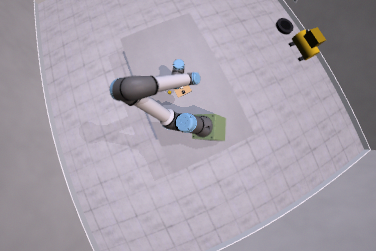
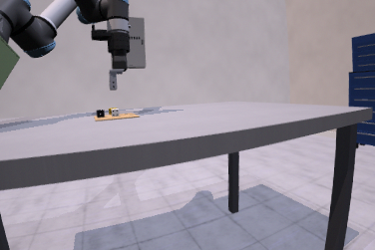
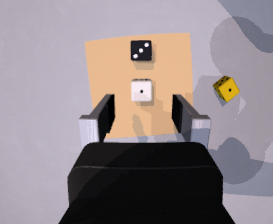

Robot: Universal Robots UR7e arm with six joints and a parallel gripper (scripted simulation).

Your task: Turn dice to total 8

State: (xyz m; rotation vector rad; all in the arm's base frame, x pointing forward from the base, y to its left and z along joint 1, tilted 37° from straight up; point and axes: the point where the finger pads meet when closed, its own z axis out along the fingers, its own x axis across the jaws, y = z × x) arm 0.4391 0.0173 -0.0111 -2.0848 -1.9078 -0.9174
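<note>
Right now my hand is 12 cm to the right of the yellow die and 10 cm above it. Also, from my hand: mat 11 cm below; white die 10 cm below.
</note>
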